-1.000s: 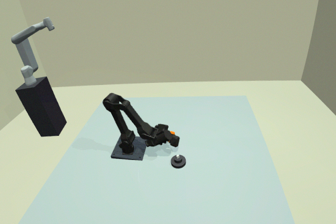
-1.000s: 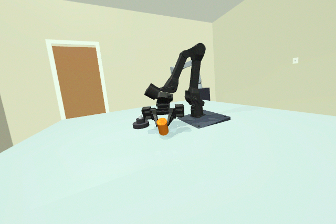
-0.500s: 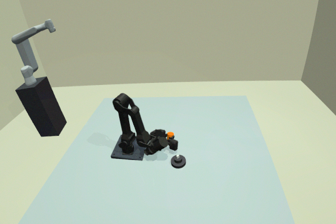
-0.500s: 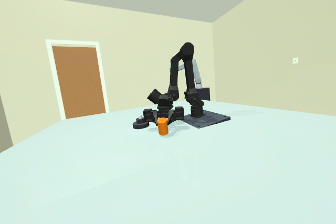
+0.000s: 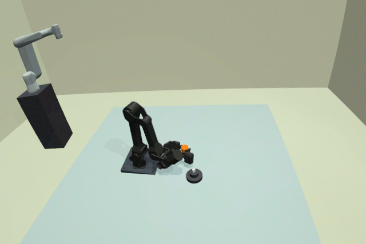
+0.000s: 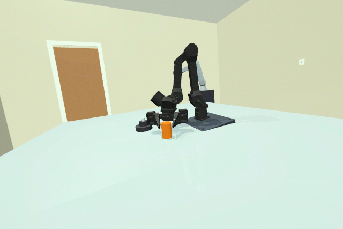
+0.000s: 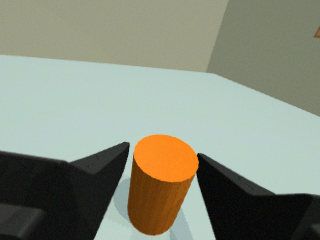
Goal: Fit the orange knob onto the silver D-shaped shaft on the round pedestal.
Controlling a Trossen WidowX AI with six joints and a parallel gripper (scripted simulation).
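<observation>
Right now the orange knob is 1 cm to the right of my gripper tip and 1 cm behind it. From my gripper tip the other things lie so: round pedestal (18 cm to the right, 3 cm ahead, 2 cm below).
</observation>
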